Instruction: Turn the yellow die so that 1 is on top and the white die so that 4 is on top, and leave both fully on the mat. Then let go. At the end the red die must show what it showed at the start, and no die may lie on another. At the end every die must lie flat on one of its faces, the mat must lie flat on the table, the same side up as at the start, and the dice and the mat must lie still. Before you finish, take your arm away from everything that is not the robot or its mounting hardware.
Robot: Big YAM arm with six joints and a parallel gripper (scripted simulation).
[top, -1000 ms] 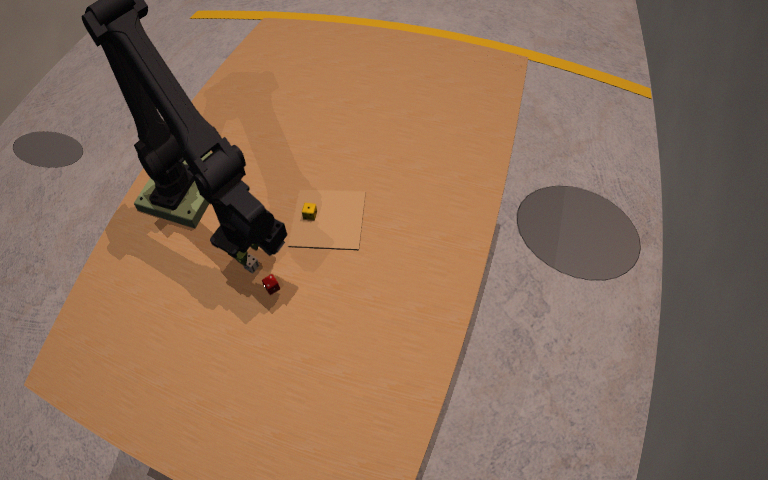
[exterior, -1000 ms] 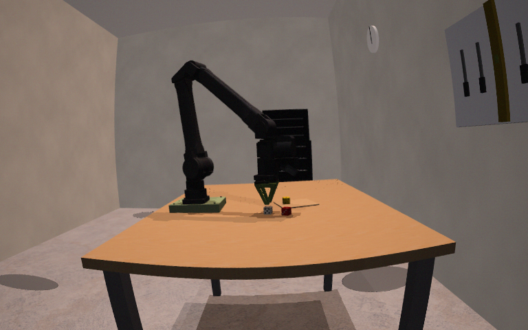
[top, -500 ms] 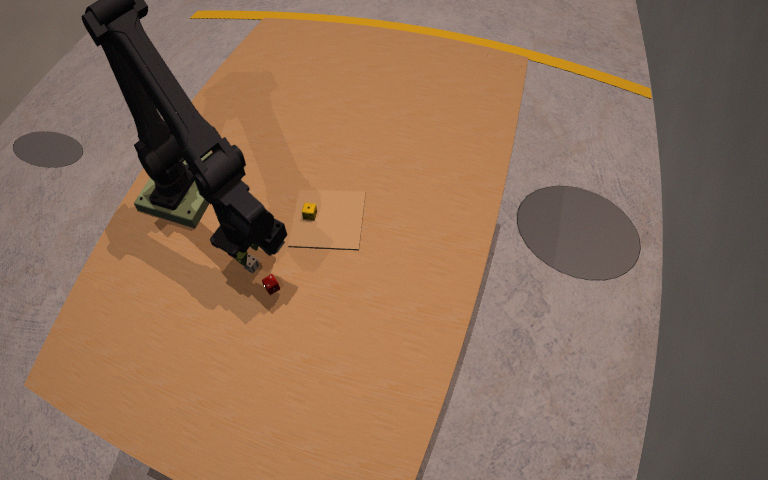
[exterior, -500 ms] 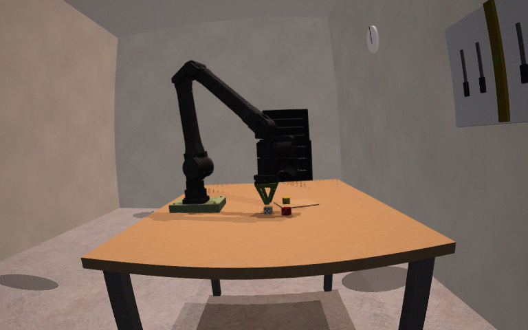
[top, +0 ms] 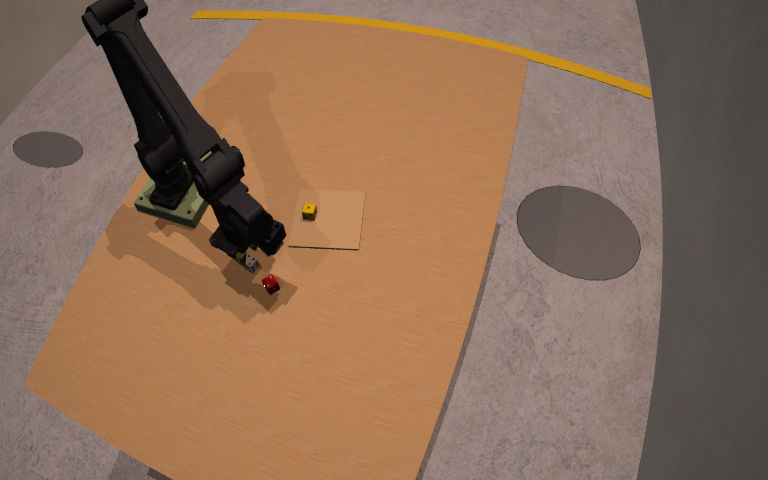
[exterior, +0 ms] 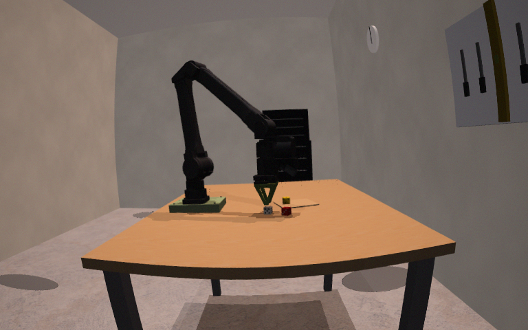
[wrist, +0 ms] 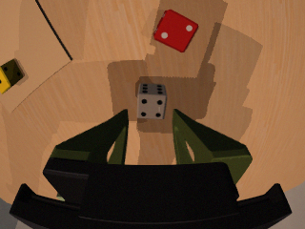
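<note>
My gripper is now 3 cm above the white die. From my hand the other things lie so: yellow die (15 cm to the left, 7 cm ahead, 3 cm below); tan mat (15 cm to the left, 11 cm ahead, 4 cm below); red die (6 cm ahead, 3 cm to the right, 3 cm below).
</note>
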